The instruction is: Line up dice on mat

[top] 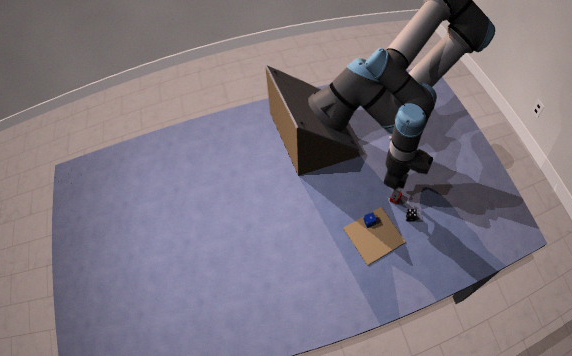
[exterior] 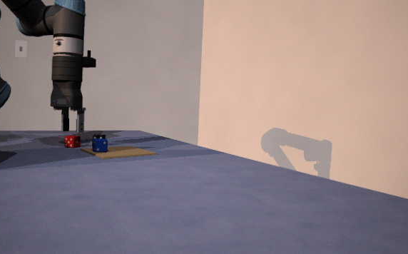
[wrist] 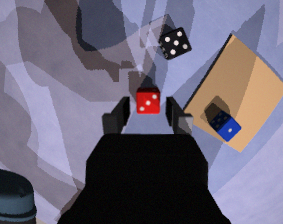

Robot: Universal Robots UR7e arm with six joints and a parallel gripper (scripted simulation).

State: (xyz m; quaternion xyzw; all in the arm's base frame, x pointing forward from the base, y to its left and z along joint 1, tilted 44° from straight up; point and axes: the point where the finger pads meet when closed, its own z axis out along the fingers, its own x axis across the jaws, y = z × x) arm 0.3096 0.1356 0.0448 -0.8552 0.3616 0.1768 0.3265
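Right now the red die is 4 cm below my hand. The rest, counted from my hand: blue die (11 cm to the right, 5 cm ahead, 4 cm below); then tan mat (11 cm to the right, 10 cm ahead, 6 cm below); then black die (8 cm ahead, 4 cm below, 2 cm to the left).
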